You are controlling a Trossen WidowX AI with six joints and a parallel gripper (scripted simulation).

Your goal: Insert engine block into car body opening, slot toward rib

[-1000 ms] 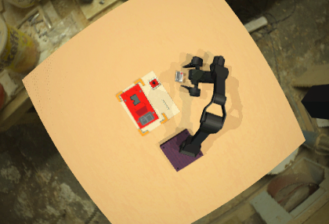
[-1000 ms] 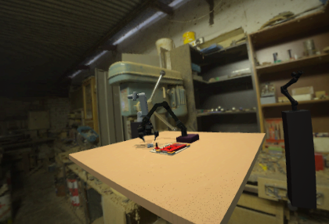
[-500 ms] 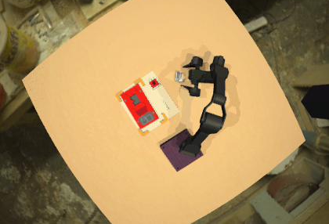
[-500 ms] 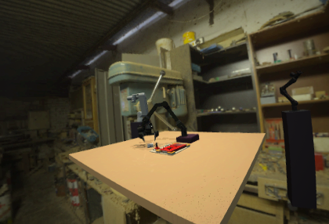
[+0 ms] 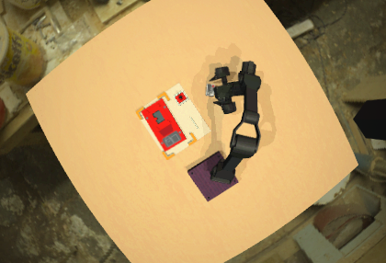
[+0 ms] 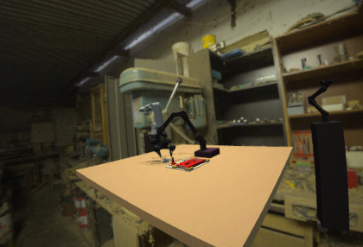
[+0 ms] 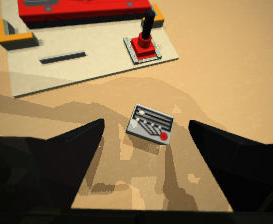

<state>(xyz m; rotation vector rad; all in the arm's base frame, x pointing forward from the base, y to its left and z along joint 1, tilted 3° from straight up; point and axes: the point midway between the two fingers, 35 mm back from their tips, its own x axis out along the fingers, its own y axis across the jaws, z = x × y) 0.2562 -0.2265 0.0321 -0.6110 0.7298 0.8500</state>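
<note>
Right now my gripper tip is 10 mm short of the engine block and 30 mm above it. From my gripper tip the other things lie so: black peg: 70 mm ahead, 110 mm to the left.
</note>
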